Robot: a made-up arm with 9 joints. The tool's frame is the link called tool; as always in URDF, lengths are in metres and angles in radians. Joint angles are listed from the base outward.
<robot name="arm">
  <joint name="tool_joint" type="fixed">
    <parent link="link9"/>
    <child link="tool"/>
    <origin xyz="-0.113 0.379 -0.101" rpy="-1.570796 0 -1.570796"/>
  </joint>
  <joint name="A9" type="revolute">
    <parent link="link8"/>
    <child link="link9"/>
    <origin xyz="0.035 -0.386 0.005" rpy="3.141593 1.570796 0"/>
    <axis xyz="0 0 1"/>
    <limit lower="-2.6" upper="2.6"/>
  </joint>
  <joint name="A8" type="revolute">
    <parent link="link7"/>
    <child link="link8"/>
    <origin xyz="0.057 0.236 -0.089" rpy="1.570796 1.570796 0"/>
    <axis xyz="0 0 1"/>
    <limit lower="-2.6" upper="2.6"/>
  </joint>
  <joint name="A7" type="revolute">
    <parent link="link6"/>
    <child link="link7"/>
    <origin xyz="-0.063 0.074 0.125" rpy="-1.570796 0 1.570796"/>
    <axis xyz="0 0 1"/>
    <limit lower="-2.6" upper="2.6"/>
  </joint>
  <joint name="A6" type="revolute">
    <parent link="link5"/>
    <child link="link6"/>
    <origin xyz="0.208 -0.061 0.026" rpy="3.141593 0 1.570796"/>
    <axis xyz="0 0 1"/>
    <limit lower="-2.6" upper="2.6"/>
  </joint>
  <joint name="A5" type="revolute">
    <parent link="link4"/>
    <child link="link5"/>
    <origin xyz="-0.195 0.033 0.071" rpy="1.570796 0 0"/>
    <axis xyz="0 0 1"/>
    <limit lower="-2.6" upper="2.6"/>
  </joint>
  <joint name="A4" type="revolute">
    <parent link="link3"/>
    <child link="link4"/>
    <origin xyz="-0.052 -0.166 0.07" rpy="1.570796 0 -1.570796"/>
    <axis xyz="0 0 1"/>
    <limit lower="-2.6" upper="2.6"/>
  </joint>
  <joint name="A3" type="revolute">
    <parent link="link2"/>
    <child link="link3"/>
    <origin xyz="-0.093 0.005 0.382" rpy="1.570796 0 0"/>
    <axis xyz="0 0 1"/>
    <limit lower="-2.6" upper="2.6"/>
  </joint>
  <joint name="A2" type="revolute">
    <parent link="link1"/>
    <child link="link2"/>
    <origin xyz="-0.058 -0.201 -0.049" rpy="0 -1.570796 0"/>
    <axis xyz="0 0 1"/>
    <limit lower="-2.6" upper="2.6"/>
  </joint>
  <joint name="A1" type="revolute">
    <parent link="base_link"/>
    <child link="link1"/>
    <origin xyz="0 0 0.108" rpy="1.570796 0 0"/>
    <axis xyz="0 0 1"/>
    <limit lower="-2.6" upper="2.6"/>
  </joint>
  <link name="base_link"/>
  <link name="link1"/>
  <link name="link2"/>
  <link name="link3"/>
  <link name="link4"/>
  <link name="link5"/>
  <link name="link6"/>
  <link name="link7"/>
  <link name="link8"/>
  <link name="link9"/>
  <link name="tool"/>
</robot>
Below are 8 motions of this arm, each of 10 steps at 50 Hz.
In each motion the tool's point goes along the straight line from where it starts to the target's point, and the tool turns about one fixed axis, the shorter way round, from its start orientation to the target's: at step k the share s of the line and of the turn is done. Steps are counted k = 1, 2, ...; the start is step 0. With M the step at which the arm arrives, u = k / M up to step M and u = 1 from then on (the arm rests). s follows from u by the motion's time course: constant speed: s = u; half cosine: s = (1 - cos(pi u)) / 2; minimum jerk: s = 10 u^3 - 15 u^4 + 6 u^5.
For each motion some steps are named. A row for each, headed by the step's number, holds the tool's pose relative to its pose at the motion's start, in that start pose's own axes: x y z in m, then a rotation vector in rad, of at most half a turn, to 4 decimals.
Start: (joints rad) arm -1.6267 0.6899 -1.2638 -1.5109 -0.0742 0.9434 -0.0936 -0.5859 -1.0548
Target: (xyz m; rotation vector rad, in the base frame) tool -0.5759 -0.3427 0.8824 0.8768 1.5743 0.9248
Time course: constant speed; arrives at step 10
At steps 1, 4, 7, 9, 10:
1: 0.0036 -0.0103 -0.0088 -0.0150 -0.0123 0.0010
4: 0.0144 -0.0413 -0.0352 -0.0599 -0.0492 0.0039
7: 0.0252 -0.0723 -0.0615 -0.1049 -0.0862 0.0068
9: 0.0325 -0.0929 -0.0791 -0.1348 -0.1108 0.0087
10: 0.0361 -0.1033 -0.0879 -0.1498 -0.1231 0.0097

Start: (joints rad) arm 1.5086 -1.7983 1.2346 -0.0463 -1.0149 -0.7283 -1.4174 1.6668 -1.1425
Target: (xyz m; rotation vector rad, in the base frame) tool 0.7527 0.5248 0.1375 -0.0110 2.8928 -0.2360
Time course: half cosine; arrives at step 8
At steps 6, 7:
6: -0.0075 0.0200 0.1018 0.0843 0.1505 0.0096
7: -0.0084 0.0225 0.1147 0.0950 0.1696 0.0108

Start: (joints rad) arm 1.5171 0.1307 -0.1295 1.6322 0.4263 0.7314 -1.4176 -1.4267 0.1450
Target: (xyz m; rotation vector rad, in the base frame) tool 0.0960 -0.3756 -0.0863 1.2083 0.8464 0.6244
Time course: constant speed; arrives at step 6
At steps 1, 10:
1: -0.0028 -0.0085 -0.0034 0.0010 -0.0034 0.0105
10: -0.0168 -0.0511 -0.0205 0.0061 -0.0202 0.0632

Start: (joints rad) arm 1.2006 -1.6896 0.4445 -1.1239 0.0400 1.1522 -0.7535 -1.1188 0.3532
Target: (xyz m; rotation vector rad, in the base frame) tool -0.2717 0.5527 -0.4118 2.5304 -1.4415 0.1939
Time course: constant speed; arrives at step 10
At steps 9, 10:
9: -0.0071 0.0149 -0.0240 0.0704 0.0254 -0.0090
10: -0.0079 0.0166 -0.0266 0.0782 0.0282 -0.0100

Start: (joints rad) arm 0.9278 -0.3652 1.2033 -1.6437 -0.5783 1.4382 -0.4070 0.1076 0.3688
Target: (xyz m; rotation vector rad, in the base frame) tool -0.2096 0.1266 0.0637 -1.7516 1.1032 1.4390
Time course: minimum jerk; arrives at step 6
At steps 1, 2, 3, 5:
1: 0.0005 0.0000 0.0011 -0.0002 0.0022 -0.0001
2: 0.0030 -0.0003 0.0063 -0.0009 0.0131 -0.0006
3: 0.0071 -0.0007 0.0151 -0.0022 0.0312 -0.0014
5: 0.0138 -0.0013 0.0292 -0.0043 0.0601 -0.0028

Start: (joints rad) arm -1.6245 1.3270 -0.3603 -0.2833 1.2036 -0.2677 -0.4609 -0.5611 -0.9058
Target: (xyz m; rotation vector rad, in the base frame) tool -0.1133 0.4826 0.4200 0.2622 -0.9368 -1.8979
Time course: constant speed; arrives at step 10
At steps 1, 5, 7, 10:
1: 0.0054 0.0082 -0.0085 0.0009 -0.0194 -0.0060
5: 0.0272 0.0409 -0.0427 0.0046 -0.0970 -0.0302
7: 0.0381 0.0572 -0.0598 0.0065 -0.1358 -0.0423
10: 0.0544 0.0818 -0.0854 0.0093 -0.1940 -0.0605

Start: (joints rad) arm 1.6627 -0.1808 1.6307 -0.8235 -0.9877 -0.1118 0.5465 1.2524 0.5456
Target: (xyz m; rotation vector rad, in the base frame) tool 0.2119 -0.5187 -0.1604 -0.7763 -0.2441 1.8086
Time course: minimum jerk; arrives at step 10
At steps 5, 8, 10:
5: 0.0147 0.0125 -0.0451 -0.0287 -0.0646 0.0426
8: 0.0277 0.0236 -0.0851 -0.0540 -0.1218 0.0802
10: 0.0294 0.0250 -0.0903 -0.0573 -0.1293 0.0852

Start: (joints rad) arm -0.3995 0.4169 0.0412 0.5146 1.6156 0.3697 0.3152 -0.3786 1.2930
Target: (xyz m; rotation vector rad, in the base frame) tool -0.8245 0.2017 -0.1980 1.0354 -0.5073 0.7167
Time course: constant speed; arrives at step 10
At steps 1, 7, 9, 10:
1: 0.0000 -0.0014 -0.0058 -0.0189 -0.0061 0.0032
7: -0.0002 -0.0098 -0.0405 -0.1321 -0.0426 0.0226
9: -0.0002 -0.0126 -0.0521 -0.1698 -0.0548 0.0291
10: -0.0003 -0.0140 -0.0578 -0.1887 -0.0609 0.0323

